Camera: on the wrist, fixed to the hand. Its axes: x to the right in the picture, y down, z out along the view.
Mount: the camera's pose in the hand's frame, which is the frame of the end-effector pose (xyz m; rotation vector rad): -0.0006 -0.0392 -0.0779 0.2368 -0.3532 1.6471
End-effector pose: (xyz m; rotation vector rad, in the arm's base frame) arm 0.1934 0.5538 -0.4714 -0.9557 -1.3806 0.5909
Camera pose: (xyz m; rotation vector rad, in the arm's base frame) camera 0.2622 0.5163 -0.4331 -1.7201 -0.4674 2.1409
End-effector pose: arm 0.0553 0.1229 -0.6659 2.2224 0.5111 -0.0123
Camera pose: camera 0.0279 0.2027 -0.6439 2.1464 -1.5943 0.3904
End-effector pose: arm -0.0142 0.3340 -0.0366 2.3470 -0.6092 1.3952
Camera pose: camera -0.0515 0.4059 -0.0042 -1.2440 1.8478 -0.8800
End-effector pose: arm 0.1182 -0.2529 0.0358 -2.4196 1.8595 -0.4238
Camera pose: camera 0.1352 -0.2325 0.1189 -0.2579 2.5266 -0.0245
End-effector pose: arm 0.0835 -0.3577 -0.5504 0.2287 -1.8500 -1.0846
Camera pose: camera 0.1351 -0.4258 -0.5680 -1.2254 -1.6560 0.2805
